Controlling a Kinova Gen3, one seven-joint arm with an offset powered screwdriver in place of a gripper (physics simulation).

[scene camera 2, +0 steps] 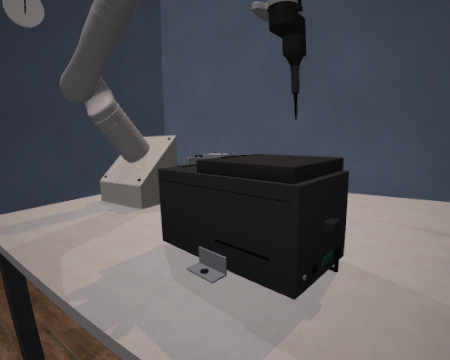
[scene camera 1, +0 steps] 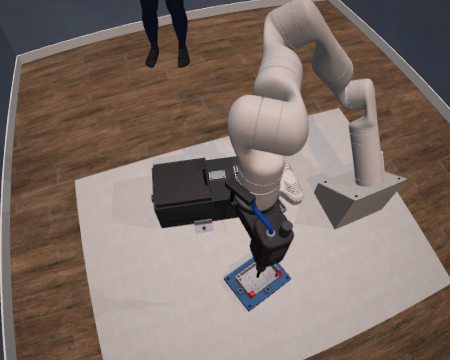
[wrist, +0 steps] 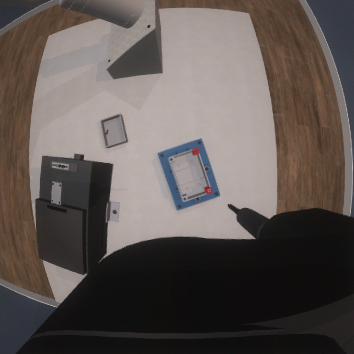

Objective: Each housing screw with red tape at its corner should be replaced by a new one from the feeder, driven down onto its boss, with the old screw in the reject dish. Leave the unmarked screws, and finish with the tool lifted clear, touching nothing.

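Pixels of known places: end effector, tool point: (scene camera 2: 295, 115) (scene camera 1: 257, 275) (wrist: 230, 206); arm's base, origin of the base link: (scene camera 2: 138, 152) (scene camera 1: 369, 181) (wrist: 133, 14).
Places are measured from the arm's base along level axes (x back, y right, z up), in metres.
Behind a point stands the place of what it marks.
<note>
My screwdriver (scene camera 1: 258, 276) {x -0.497, y -0.141, z 0.111 m} (scene camera 2: 296, 119) (wrist: 230, 205) {x -0.493, y -0.136, z 0.110 m} points down, its bit high in free air; whether the tip holds a screw is too small to tell. The pale housing (scene camera 1: 250, 285) {x -0.481, y -0.105, z -0.138 m} (wrist: 190, 173) {x -0.448, y -0.098, z -0.137 m} sits on the blue plate (scene camera 1: 260, 301) {x -0.475, y -0.163, z -0.141 m} (wrist: 169, 181) {x -0.463, y -0.038, z -0.140 m}. Red tape marks one corner (scene camera 1: 279, 273) {x -0.393, y -0.117, z -0.096 m} (wrist: 195, 151) {x -0.393, y -0.115, z -0.096 m} and another corner (scene camera 1: 252, 294) {x -0.494, y -0.140, z -0.100 m} (wrist: 208, 190) {x -0.496, y -0.137, z -0.100 m}; the screw states there are unclear. Unmarked corners show small dark screw spots. The reject dish (wrist: 124, 129) {x -0.299, y 0.074, z -0.144 m} holds a small dark item, likely a screw; the arm mostly hides it in scene camera 1. The black feeder (scene camera 1: 182, 182) {x -0.556, y 0.237, z 0.011 m} (scene camera 2: 225, 215) {x -0.518, y 0.317, z -0.064 m} (wrist: 62, 235) {x -0.552, y 0.225, z 0.011 m} has a screw track (wrist: 60, 166) {x -0.392, y 0.193, z 0.010 m}.
A small metal bracket (scene camera 1: 203, 226) {x -0.534, y 0.145, z -0.152 m} (scene camera 2: 207, 271) {x -0.490, y 0.326, z -0.153 m} (wrist: 115, 211) {x -0.534, y 0.136, z -0.153 m} stands beside the feeder. The arm's grey wedge base (scene camera 1: 350, 200) {x -0.125, y -0.042, z 0.033 m} (scene camera 2: 135, 175) {x -0.065, y 0.076, z -0.064 m} (wrist: 142, 55) {x -0.123, y -0.011, z -0.050 m} stands on the white table (scene camera 1: 150, 300) {x -0.785, y -0.022, z -0.158 m}. A person's legs (scene camera 1: 150, 30) show beyond the table.
</note>
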